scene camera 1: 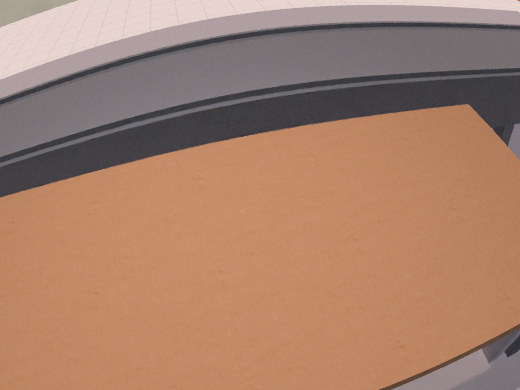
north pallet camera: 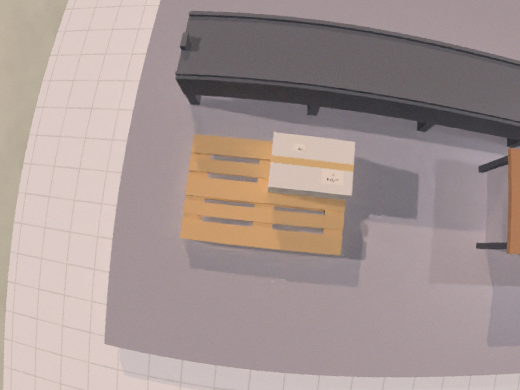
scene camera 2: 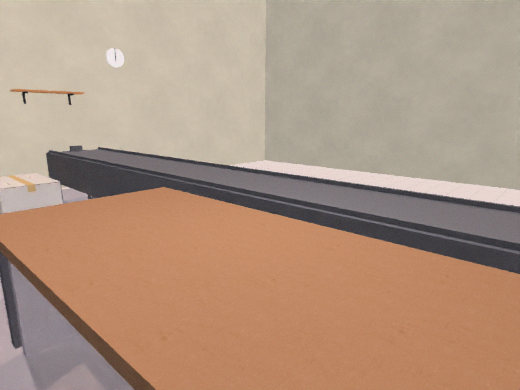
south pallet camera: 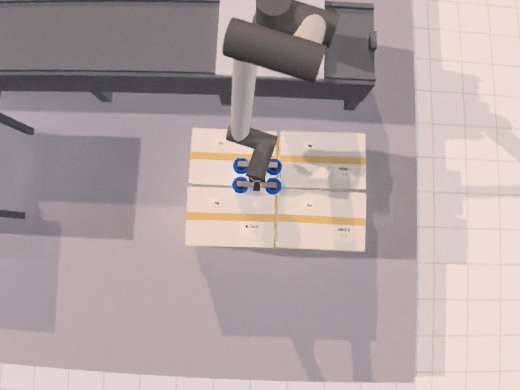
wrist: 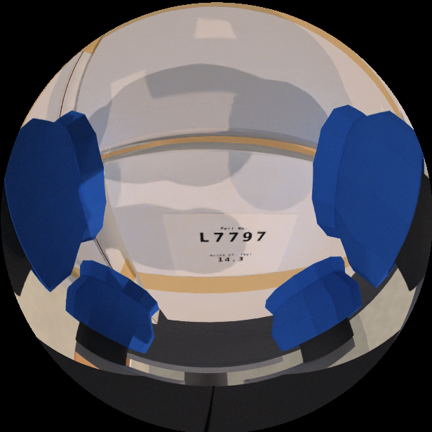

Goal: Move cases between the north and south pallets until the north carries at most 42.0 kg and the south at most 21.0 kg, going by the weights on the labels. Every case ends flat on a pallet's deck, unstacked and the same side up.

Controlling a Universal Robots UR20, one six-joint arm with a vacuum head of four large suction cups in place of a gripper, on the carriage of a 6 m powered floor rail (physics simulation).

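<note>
My suction gripper (south pallet camera: 257, 175) (wrist: 212, 220) is open and empty, its four blue cups apart from the cases below. It hangs over the right part of the upper left case (south pallet camera: 212, 175) (wrist: 150, 195), whose label in the wrist view reads L7797, 14.3 kg. In the south pallet camera an upper right case (south pallet camera: 295, 175), a lower left case (south pallet camera: 215, 232) and a lower right case (south pallet camera: 305, 237) lie flat beside it and cover the south pallet. One white taped case (north pallet camera: 300, 180) (scene camera 2: 15, 197) lies flat on the north pallet (north pallet camera: 220, 187), at its upper right; its label is too small to read.
The dark floor rail (scene camera 1: 250, 75) (scene camera 2: 300, 185) (north pallet camera: 350, 60) (south pallet camera: 110, 40) runs behind both pallets. A brown table (scene camera 1: 250, 250) (scene camera 2: 250, 275) (north pallet camera: 515, 200) stands between them. The pale carriage (south pallet camera: 225, 65) and the arm stand at the rail's south end.
</note>
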